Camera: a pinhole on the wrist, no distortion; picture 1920 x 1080 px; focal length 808.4 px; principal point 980.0 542.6 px. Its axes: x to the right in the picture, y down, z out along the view. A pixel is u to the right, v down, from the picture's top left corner.
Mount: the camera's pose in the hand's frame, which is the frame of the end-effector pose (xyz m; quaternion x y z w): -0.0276 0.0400 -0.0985 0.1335 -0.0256 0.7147 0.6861
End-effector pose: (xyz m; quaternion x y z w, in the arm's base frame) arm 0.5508 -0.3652 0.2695 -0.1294 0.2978 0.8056 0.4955
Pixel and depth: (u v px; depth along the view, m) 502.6 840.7 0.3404
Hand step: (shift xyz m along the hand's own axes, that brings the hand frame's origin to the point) -0.0940 -0.2378 0.2023
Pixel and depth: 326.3 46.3 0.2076
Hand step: 0.1344 -0.1618 0.0448
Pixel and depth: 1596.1 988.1 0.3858
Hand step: -0.1842 0.2294 0.3706
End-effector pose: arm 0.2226 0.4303 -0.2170 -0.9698 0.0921 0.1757 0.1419
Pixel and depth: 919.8 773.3 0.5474
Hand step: -0.0957 -0.1289 0.4424
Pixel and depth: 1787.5 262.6 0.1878
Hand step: 0.0616 0.1851 0.1152
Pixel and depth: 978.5 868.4 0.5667
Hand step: -0.1649 -0.0986 0.4805
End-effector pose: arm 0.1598 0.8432 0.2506 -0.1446 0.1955 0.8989 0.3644
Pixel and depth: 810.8 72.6 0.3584
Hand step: 0.2357 -0.0999 0.1992
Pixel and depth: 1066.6 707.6 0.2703
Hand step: -0.0407 0.0056 0.1764
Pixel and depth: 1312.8 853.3 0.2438
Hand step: -0.0845 0.0788 0.1727
